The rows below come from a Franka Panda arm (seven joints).
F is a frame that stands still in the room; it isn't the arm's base.
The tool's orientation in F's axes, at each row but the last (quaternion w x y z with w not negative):
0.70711 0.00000 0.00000 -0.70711
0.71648 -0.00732 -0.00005 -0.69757
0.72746 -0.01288 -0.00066 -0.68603
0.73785 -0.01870 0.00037 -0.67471
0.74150 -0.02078 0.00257 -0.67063
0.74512 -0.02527 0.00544 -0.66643
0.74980 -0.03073 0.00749 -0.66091
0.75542 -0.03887 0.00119 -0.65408
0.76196 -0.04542 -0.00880 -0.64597
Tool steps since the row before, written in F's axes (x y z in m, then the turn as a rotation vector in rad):
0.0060 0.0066 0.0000 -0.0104 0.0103 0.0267
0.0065 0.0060 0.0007 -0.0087 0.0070 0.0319
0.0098 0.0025 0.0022 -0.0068 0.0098 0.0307
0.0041 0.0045 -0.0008 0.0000 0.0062 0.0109
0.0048 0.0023 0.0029 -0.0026 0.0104 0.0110
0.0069 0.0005 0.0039 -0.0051 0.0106 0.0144
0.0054 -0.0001 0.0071 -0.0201 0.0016 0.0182
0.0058 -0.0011 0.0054 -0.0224 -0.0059 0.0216
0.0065 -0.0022 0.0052 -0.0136 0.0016 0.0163
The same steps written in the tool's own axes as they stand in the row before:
-0.0066 0.0060 0.0000 -0.0103 -0.0104 0.0267
-0.0058 0.0067 0.0008 -0.0069 -0.0088 0.0319
-0.0019 0.0099 0.0024 -0.0096 -0.0068 0.0308
-0.0041 0.0045 -0.0006 -0.0059 0.0002 0.0111
-0.0017 0.0049 0.0031 -0.0103 -0.0019 0.0112
0.0004 0.0067 0.0042 -0.0107 -0.0045 0.0145
0.0010 0.0049 0.0074 -0.0036 -0.0207 0.0172
0.0022 0.0053 0.0056 0.0037 -0.0243 0.0200
0.0036 0.0057 0.0053 -0.0026 -0.0141 0.0157

